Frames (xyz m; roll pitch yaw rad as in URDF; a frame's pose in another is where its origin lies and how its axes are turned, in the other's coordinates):
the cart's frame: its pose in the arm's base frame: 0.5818 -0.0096 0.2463 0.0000 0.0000 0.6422
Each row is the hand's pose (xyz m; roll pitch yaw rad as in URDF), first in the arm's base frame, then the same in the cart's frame.
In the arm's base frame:
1: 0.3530 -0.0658 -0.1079 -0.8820 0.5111 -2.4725
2: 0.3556 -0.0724 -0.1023 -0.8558 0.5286 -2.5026
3: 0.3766 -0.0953 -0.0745 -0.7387 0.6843 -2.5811
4: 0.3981 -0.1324 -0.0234 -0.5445 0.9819 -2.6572
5: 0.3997 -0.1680 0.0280 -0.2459 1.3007 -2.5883
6: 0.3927 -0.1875 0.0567 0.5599 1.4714 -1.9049
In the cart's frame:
1: -0.2169 0.0920 -0.3542 -0.8820 0.5111 -3.1147
2: -0.2188 0.0852 -0.3486 -0.8558 0.5286 3.1384
3: -0.2157 0.0543 -0.3208 -0.7387 0.6843 3.0599
4: -0.2207 0.0117 -0.2697 -0.5445 0.9819 2.9838
5: -0.2407 -0.0178 -0.2183 -0.2459 1.3007 3.0527
6: -0.2580 -0.0292 -0.1896 0.5599 1.4714 -2.5471

